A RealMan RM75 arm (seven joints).
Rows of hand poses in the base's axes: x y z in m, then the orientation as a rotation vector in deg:
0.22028, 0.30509, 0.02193, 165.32, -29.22, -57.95
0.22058, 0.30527, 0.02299, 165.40, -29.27, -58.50
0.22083, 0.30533, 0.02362, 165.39, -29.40, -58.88
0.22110, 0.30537, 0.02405, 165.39, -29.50, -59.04
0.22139, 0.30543, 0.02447, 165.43, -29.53, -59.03
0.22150, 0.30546, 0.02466, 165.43, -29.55, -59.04
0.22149, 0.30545, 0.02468, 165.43, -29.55, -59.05
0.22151, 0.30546, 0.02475, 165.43, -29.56, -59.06
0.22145, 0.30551, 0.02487, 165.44, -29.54, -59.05
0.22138, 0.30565, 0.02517, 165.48, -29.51, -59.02
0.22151, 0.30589, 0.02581, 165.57, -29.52, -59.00
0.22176, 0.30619, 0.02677, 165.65, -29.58, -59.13
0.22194, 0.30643, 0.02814, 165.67, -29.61, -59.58
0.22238, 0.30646, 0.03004, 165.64, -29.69, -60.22
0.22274, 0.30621, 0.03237, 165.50, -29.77, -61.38
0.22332, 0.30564, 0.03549, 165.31, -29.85, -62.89
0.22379, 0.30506, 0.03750, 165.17, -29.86, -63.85
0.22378, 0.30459, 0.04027, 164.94, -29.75, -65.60
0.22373, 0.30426, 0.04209, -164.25, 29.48, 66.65
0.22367, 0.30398, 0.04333, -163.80, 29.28, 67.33
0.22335, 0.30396, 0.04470, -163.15, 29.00, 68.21
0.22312, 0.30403, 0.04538, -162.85, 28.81, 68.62
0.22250, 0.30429, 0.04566, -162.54, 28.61, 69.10
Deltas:
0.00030, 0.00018, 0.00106, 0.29, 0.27, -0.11
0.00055, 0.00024, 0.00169, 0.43, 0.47, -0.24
0.00082, 0.00028, 0.00212, 0.49, 0.56, -0.33
0.00111, 0.00034, 0.00254, 0.52, 0.54, -0.35
0.00122, 0.00037, 0.00273, 0.52, 0.54, -0.37
0.00121, 0.00036, 0.00275, 0.52, 0.55, -0.37
0.00123, 0.00037, 0.00282, 0.53, 0.55, -0.38
0.00117, 0.00042, 0.00294, 0.53, 0.54, -0.36
0.00110, 0.00056, 0.00324, 0.56, 0.51, -0.35
0.00123, 0.00080, 0.00388, 0.63, 0.47, -0.37
0.00148, 0.00110, 0.00484, 0.75, 0.51, -0.44
0.00166, 0.00134, 0.00621, 0.95, 0.74, -0.52
0.00210, 0.00137, 0.00811, 1.18, 1.10, -0.64
0.00246, 0.00112, 0.01044, 1.54, 1.77, -0.81
0.00304, 0.00055, 0.01356, 2.01, 2.64, -1.01
0.00351, -0.00003, 0.01557, 2.30, 3.21, -1.11
0.00350, -0.00050, 0.01834, 2.87, 4.22, -1.22
0.00345, -0.00083, 0.02016, 3.34, 4.94, -1.26
0.00339, -0.00111, 0.02140, 3.63, 5.42, -1.26
0.00307, -0.00113, 0.02277, 4.06, 6.04, -1.27
0.00284, -0.00106, 0.02345, 4.28, 6.33, -1.25
0.00222, -0.00080, 0.02373, 4.49, 6.67, -1.21

